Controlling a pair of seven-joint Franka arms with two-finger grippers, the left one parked.
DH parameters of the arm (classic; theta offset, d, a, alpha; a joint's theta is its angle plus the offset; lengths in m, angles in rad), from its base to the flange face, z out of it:
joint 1: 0 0.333 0 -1.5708
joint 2: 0 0 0 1.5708
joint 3: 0 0.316 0.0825 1.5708
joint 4: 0 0 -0.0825 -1.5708
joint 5: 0 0.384 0 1.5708
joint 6: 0 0 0.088 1.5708
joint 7: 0 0.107 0 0
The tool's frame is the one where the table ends.
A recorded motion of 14 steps. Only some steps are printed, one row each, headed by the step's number.
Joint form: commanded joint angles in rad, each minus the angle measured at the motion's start. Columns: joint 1, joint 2, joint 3, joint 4, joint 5, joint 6, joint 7.
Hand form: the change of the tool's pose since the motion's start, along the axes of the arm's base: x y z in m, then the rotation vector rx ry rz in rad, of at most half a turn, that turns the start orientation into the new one. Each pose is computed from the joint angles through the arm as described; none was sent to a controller.
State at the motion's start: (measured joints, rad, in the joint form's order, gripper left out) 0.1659 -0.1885 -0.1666 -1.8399 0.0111 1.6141 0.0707
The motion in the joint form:
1: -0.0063 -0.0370 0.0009 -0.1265 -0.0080 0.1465 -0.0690
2: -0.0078 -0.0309 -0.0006 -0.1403 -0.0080 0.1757 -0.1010
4: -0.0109 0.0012 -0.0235 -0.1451 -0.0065 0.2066 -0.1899
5: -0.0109 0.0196 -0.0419 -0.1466 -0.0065 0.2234 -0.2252
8: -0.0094 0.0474 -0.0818 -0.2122 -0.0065 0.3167 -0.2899
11: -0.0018 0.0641 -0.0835 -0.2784 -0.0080 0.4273 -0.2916
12: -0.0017 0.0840 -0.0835 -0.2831 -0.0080 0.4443 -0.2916
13: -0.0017 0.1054 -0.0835 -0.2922 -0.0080 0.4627 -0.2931
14: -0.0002 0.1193 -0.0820 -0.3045 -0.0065 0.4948 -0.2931
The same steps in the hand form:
1: -0.0029 -0.0034 -0.0297 -0.0014 -0.0593 0.0628
2: 0.0003 -0.0046 -0.0368 -0.0023 -0.0699 0.0912
4: 0.0097 -0.0172 -0.0525 -0.0016 -0.0670 0.1532
5: 0.0147 -0.0266 -0.0612 -0.0018 -0.0649 0.1697
8: 0.0192 -0.0457 -0.0991 -0.0027 -0.0665 0.1951
11: 0.0221 -0.0417 -0.1290 -0.0130 -0.0933 0.2017
12: 0.0256 -0.0413 -0.1397 -0.0166 -0.0855 0.2016
13: 0.0282 -0.0408 -0.1532 -0.0197 -0.0733 0.2031
14: 0.0305 -0.0389 -0.1631 -0.0230 -0.0791 0.2050

